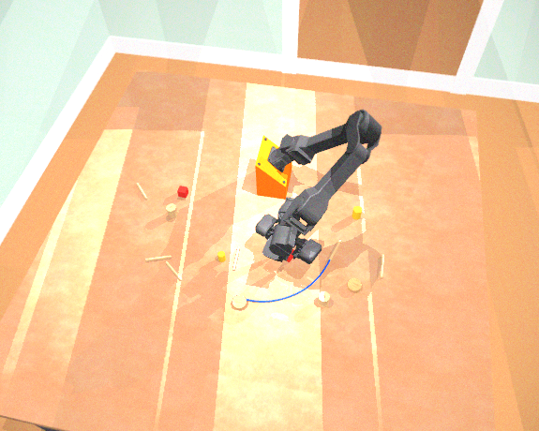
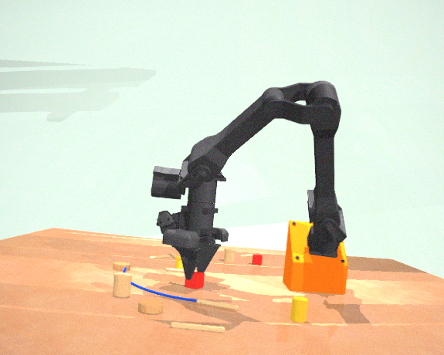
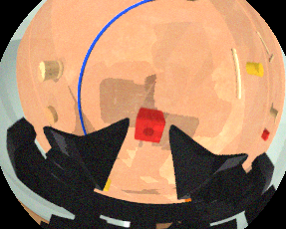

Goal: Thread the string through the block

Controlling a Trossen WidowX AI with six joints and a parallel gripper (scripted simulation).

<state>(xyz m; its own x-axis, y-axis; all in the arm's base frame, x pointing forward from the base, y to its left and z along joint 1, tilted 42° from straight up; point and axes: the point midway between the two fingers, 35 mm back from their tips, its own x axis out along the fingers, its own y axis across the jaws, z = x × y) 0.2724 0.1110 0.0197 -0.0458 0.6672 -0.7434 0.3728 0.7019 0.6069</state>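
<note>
The thin wooden stick lies 4 cm behind my gripper tip, 13 cm to the left of it and 2 cm below it. The rest, counted from my gripper tip: red cube right at my gripper tip; loose stick 5 cm behind, 27 cm to the left, 2 cm below; round wooden button 18 cm ahead, 10 cm to the right, 1 cm below.
</note>
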